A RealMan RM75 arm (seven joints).
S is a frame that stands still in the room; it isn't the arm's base.
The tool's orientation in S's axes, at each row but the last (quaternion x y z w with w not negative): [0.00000 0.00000 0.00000 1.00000]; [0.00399 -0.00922 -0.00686 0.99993]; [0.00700 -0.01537 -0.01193 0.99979]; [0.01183 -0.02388 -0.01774 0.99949]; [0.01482 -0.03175 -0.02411 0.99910]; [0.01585 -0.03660 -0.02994 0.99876]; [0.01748 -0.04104 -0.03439 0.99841]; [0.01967 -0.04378 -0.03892 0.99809]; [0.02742 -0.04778 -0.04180 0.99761]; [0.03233 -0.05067 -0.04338 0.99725]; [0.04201 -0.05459 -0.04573 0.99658]
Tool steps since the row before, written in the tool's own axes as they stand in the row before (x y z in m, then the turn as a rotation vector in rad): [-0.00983 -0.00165 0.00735 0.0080 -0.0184 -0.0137]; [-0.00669 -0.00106 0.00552 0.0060 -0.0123 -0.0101]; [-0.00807 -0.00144 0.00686 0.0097 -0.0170 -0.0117]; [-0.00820 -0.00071 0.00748 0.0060 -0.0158 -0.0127]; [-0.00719 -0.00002 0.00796 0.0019 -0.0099 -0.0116]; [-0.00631 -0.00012 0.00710 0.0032 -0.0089 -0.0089]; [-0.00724 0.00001 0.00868 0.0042 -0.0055 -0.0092]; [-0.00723 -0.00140 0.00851 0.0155 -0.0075 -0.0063]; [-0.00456 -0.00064 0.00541 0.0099 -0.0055 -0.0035]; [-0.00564 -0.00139 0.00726 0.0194 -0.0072 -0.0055]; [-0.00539 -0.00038 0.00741 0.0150 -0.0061 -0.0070]
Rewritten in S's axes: [-0.00983 -0.00165 0.00735 0.0080 -0.0184 -0.0137]; [-0.00680 -0.00101 0.00539 0.0060 -0.0123 -0.0101]; [-0.00831 -0.00134 0.00659 0.0097 -0.0171 -0.0116]; [-0.00857 -0.00058 0.00706 0.0060 -0.0157 -0.0128]; [-0.00768 0.00011 0.00749 0.0022 -0.0097 -0.0118]; [-0.00681 0.00006 0.00662 0.0033 -0.0088 -0.0089]; [-0.00792 0.00024 0.00806 0.0046 -0.0055 -0.0090]; [-0.00804 -0.00113 0.00779 0.0154 -0.0085 -0.0053]; [-0.00510 -0.00052 0.00492 0.0097 -0.0061 -0.0029]; [-0.00646 -0.00131 0.00656 0.0192 -0.0086 -0.0041]; [-0.00620 -0.00044 0.00674 0.0151 -0.0069 -0.0059]
